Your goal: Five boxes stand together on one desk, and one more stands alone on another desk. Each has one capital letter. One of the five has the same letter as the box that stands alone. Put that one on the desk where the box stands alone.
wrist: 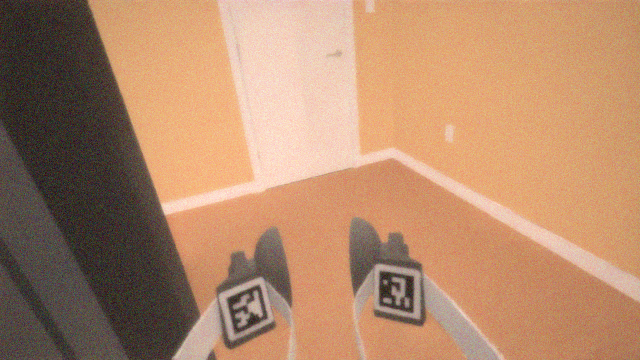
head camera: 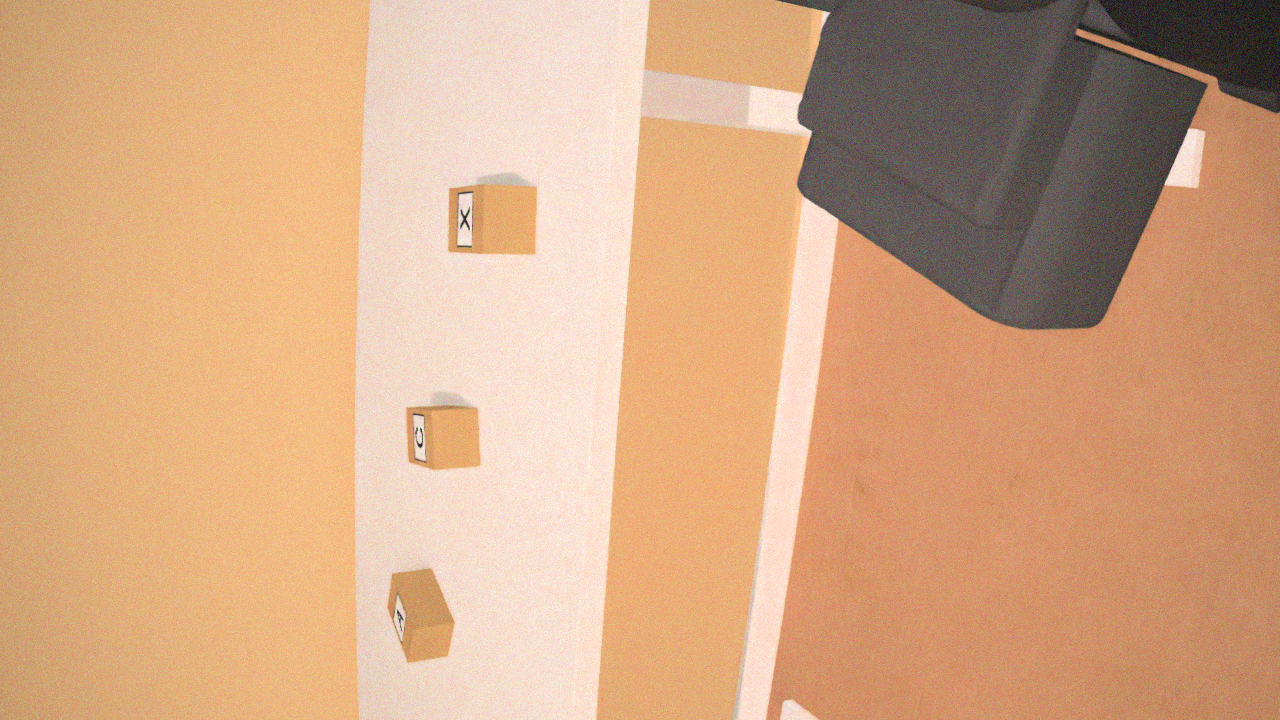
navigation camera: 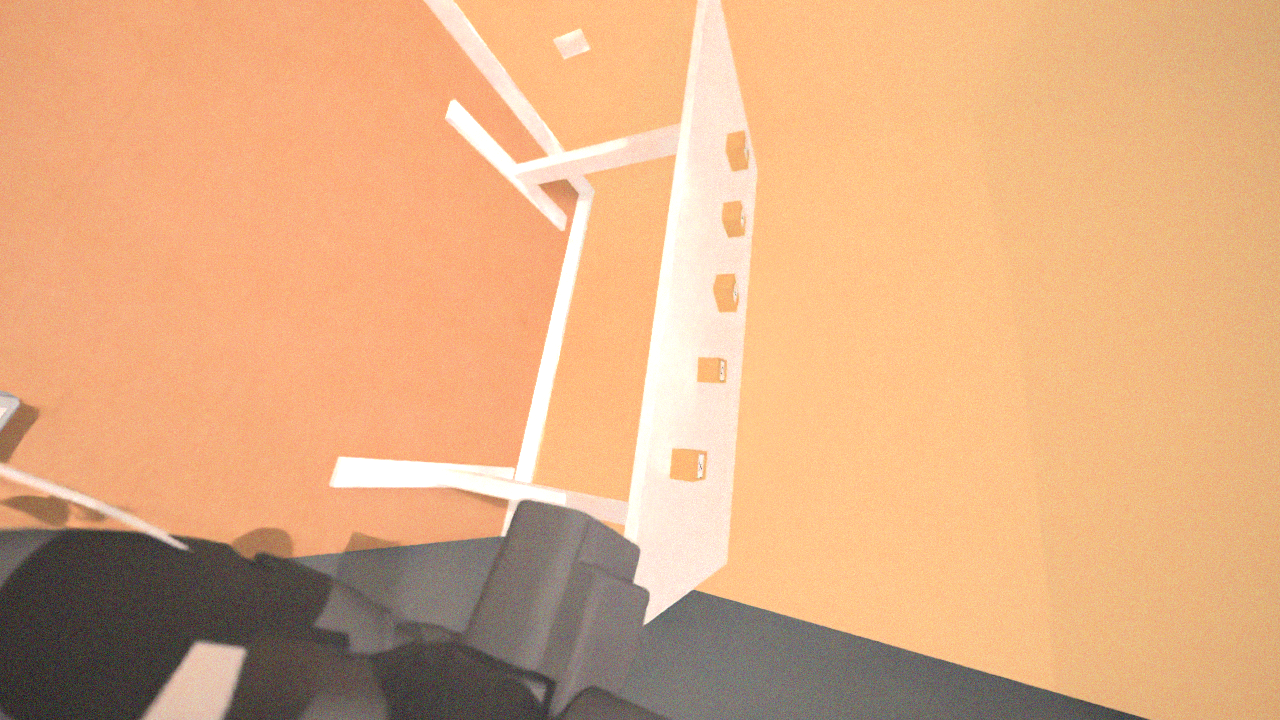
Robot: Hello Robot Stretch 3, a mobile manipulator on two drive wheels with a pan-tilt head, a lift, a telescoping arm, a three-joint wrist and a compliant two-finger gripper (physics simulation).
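Frame: origin at the robot's base, x back, y up, z left, level; metres.
Where they show: gripper, fingertip midpoint: (wrist: 318,249).
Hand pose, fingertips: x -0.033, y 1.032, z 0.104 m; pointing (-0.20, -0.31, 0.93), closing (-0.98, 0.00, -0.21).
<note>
Things, the pixels of their centre, and the offset from my fingertips. Level surfaces: height alone.
- white desk, its level: dy -0.081 m
- X box, body centre: (head camera: 490,220) (navigation camera: 689,464) dx -0.128, dy -0.056, dz -0.942 m
- C box, body centre: (head camera: 442,436) (navigation camera: 712,370) dx -0.374, dy -0.056, dz -1.027 m
- farthest box, body centre: (navigation camera: 737,151) dx -1.077, dy -0.056, dz -0.996 m
In the head camera view, three light-brown boxes with white letter labels stand in a row on the white desk (head camera: 537,331) (navigation camera: 684,546): the X box (head camera: 508,219), the C box (head camera: 456,437) and the A box (head camera: 430,617), which is turned at an angle. In the navigation view, the row has a nearest box (navigation camera: 685,463), a middle box (navigation camera: 724,292) and a farthest box (navigation camera: 735,150), with others between; their letters are too small to read. The lone box does not show. My gripper (wrist: 318,249) is open and empty, pointing toward a door, away from the desk boxes.
Orange walls stand behind the desk. Its white legs and feet (navigation camera: 420,472) reach over the orange floor. The wrist view shows a white door (wrist: 300,90), a wall corner and white baseboards. A dark part of the robot (wrist: 100,150) fills the left side there.
</note>
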